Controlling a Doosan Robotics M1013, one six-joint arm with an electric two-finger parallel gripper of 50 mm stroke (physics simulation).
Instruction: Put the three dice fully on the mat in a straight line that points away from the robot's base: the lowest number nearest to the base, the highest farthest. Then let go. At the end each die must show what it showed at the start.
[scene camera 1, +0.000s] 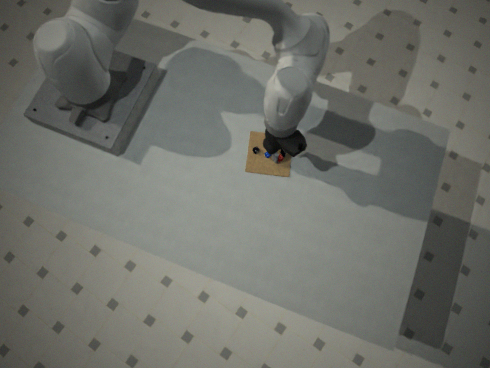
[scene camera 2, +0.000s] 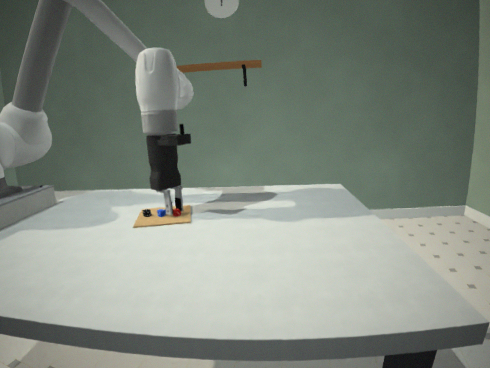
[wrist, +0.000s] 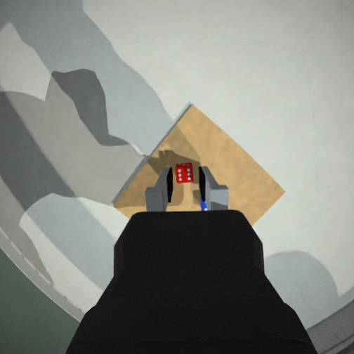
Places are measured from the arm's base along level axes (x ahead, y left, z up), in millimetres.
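Where they show: gripper, fingertip midpoint: (scene camera 1: 278, 157) (scene camera 2: 174, 212); arm's base, link origin: (scene camera 1: 92, 91).
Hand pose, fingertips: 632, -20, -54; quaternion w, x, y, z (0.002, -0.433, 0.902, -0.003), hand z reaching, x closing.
Things, the pixels of their top centre, and the offset from my fingertips, as dx, dy, dz. Level surfaces: height alone.
- red die, top centre: (scene camera 2: 176, 209) (scene camera 1: 280, 157) +5, -2, +8
- tan mat, top centre: (scene camera 2: 164, 214) (scene camera 1: 269, 153) -32, +6, -8
- blue die, top centre: (scene camera 2: 161, 209) (scene camera 1: 268, 153) -36, -1, +8
- black die, top centre: (scene camera 2: 146, 210) (scene camera 1: 255, 149) -77, +2, +8
- pale table, surface height: dz -12
The red die (scene camera 1: 280, 158) (scene camera 2: 177, 212) (wrist: 184, 173) rests on the tan mat (scene camera 1: 255, 167) (scene camera 2: 161, 223) (wrist: 240, 167), with a six-pip face showing in the wrist view. My gripper (scene camera 1: 279, 156) (scene camera 2: 174, 211) (wrist: 185, 177) is open, low over the mat, its fingers on both sides of the red die with gaps. The blue die (scene camera 1: 267, 155) (scene camera 2: 161, 213) (wrist: 204, 205) is on the mat, partly hidden by a finger in the wrist view. The black die (scene camera 1: 256, 150) (scene camera 2: 146, 213) is on the mat nearest the base. The three stand apart in a roughly straight row leading away from the base.
The robot's base plate (scene camera 1: 75, 131) stands at the left end of the pale table (scene camera 1: 225, 220) (scene camera 2: 250, 270). Arm shadows fall across the table and part of the mat. The table's front edge (scene camera 2: 250, 346) shows in scene camera 2.
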